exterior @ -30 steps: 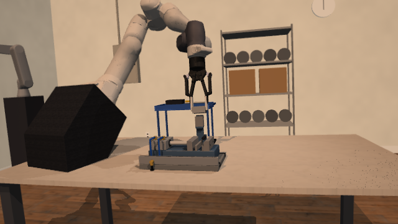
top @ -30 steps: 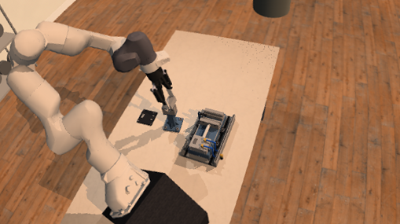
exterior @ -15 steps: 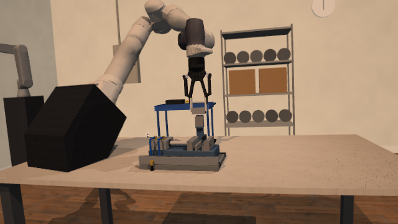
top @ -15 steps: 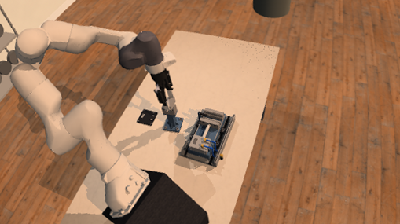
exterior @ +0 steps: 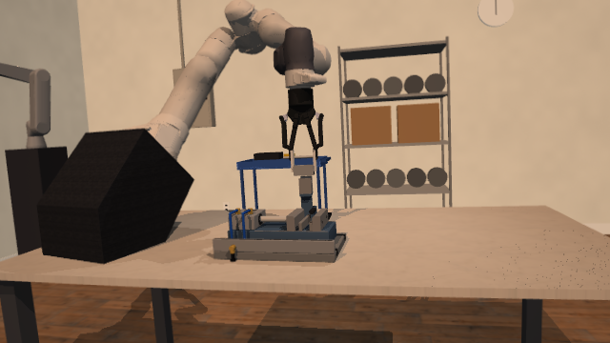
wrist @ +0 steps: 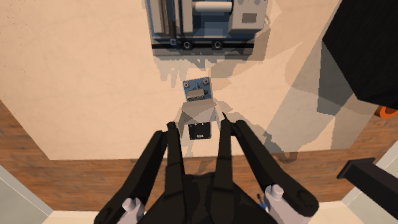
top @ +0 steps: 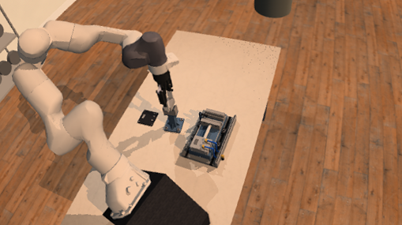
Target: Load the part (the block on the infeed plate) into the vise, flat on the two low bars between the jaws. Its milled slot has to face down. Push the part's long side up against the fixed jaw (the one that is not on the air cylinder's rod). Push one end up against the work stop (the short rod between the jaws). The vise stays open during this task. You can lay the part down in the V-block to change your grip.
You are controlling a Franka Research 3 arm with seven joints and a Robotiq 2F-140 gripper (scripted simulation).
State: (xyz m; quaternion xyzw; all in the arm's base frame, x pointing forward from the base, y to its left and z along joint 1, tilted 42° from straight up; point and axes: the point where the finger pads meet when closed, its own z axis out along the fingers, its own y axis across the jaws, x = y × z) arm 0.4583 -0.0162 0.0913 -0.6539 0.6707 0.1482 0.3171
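My hand is 30 mm above the part. Round my hand: vise 200 mm to the right, 170 mm below, 30 mm behind; then dark infeed plate 210 mm below, 170 mm to the left, 10 mm ahead.
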